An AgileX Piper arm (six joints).
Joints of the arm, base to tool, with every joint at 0 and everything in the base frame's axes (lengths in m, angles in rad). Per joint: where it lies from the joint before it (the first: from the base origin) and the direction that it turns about. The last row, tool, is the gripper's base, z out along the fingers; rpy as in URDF.
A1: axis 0 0 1 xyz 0 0 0.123
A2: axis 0 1 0 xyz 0 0 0
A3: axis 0 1 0 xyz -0.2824 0 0.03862
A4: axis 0.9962 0 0.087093 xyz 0.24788 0 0.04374
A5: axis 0 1 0 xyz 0 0 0
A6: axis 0.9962 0 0.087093 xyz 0.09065 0 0.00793
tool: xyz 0 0 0 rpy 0 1.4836 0
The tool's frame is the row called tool.
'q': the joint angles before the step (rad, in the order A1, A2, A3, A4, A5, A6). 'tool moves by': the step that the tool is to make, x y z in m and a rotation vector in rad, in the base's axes. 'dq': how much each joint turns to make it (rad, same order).
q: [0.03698 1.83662 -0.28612 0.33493 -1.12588 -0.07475]
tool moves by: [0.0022 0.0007 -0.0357 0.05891 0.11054 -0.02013]
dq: [-0.00024 0.16008 -0.02479 -0.00958 -0.00537 0.07464]
